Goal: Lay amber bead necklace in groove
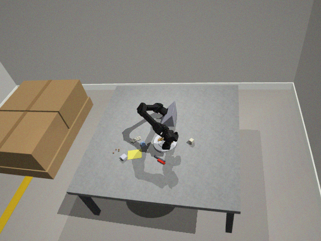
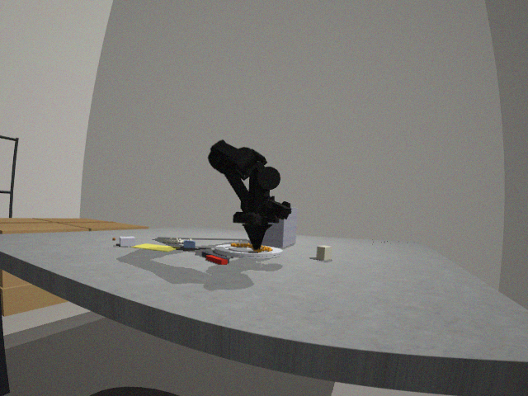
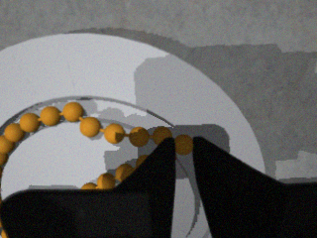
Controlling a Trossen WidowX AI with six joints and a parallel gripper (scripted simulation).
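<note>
The round bead board is 50 mm to the right of my gripper tip, 50 mm behind it and 10 mm below it. The rest, counted from my gripper tip: blue cube: 230 mm to the right, 10 mm below, 10 mm behind; then cream cube: 170 mm to the left, 70 mm behind; then red-handled tool: 130 mm ahead, 50 mm to the right, 10 mm below.
</note>
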